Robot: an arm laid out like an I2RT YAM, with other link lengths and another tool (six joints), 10 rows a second.
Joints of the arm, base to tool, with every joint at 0 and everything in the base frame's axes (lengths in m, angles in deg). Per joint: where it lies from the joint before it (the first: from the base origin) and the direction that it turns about. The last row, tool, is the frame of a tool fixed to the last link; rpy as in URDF.
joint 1: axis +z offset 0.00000 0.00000 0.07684
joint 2: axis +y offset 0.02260 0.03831 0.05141
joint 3: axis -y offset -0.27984 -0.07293 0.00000
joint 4: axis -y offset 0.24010 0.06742 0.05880
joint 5: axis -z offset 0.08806 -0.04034 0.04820
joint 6: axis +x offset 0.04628 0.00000 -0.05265
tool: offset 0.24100 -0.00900 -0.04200 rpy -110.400 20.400 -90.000
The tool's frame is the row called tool.
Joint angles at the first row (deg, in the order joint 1, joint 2, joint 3, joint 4, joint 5, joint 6):
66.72, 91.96, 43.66, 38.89, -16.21, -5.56
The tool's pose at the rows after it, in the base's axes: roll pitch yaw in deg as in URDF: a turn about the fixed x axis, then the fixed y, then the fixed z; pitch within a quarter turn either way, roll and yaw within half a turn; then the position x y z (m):
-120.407 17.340 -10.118 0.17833 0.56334 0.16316
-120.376 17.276 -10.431 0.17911 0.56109 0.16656
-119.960 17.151 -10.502 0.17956 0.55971 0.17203
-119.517 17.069 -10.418 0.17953 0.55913 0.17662
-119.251 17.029 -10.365 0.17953 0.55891 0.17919
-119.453 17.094 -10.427 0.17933 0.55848 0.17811
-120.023 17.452 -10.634 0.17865 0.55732 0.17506
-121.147 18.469 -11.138 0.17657 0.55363 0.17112
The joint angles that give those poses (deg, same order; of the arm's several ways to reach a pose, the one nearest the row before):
66.72, 91.00, 43.66, 37.41, -15.94, -5.56
66.72, 90.13, 43.66, 36.58, -15.62, -5.56
66.72, 89.32, 43.66, 36.18, -15.42, -5.56
66.72, 88.79, 43.66, 36.10, -15.38, -5.54
66.72, 88.53, 43.66, 36.10, -15.35, -5.52
66.72, 88.49, 43.66, 35.86, -15.36, -5.50
66.72, 88.38, 43.66, 35.20, -15.35, -5.26
66.72, 87.61, 43.66, 33.39, -15.33, -4.45

